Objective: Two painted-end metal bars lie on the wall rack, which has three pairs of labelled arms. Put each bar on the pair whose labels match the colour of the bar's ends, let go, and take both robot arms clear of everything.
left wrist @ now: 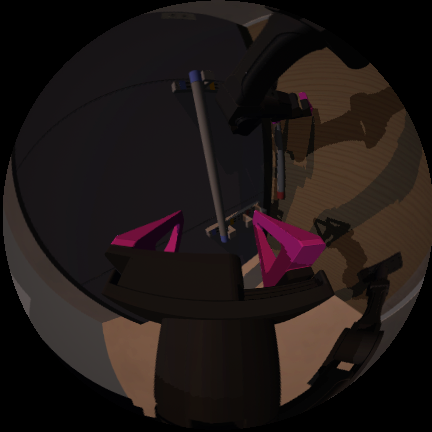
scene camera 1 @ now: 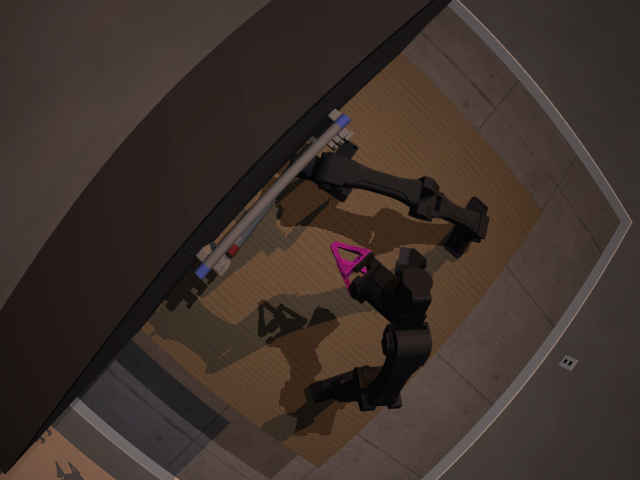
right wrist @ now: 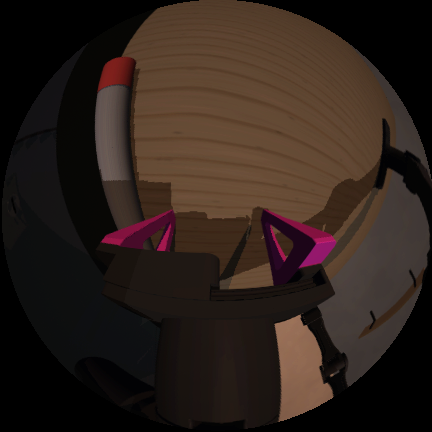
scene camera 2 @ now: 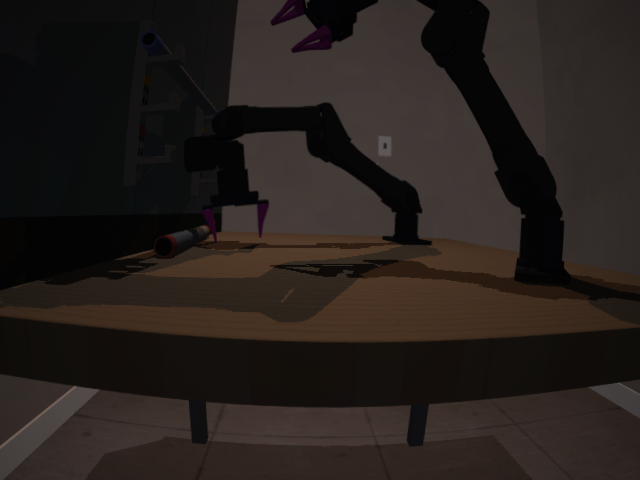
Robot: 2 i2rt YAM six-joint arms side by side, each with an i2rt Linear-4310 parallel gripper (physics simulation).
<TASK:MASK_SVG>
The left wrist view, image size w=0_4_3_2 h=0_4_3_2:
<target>left gripper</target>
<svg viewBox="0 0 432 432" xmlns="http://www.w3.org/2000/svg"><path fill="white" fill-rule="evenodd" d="M115 236L104 252L104 255L116 269L111 270L101 294L134 314L150 321L161 323L154 369L154 399L157 412L168 421L189 428L195 427L202 421L232 421L232 424L236 427L246 428L262 425L275 417L280 408L280 368L274 324L298 316L334 295L324 270L320 269L314 274L311 268L311 264L325 248L322 238L319 235L254 210L252 223L263 287L243 289L241 263L239 256L236 254L178 252L184 221L182 210ZM173 228L164 251L155 250L155 243ZM262 227L280 243L281 248L276 257L266 240Z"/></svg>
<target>right gripper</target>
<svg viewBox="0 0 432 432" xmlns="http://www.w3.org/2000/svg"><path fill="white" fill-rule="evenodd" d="M306 93L298 93L302 109L298 105L296 93L288 93L291 105L279 103L272 96L277 102L278 111L274 116L270 117L271 122L277 123L282 119L311 116L313 108L308 101Z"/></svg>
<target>blue-ended bar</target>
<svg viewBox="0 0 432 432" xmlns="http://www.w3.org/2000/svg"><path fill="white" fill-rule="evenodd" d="M191 70L189 72L189 79L220 238L222 242L228 241L226 221L200 70Z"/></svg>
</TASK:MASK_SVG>
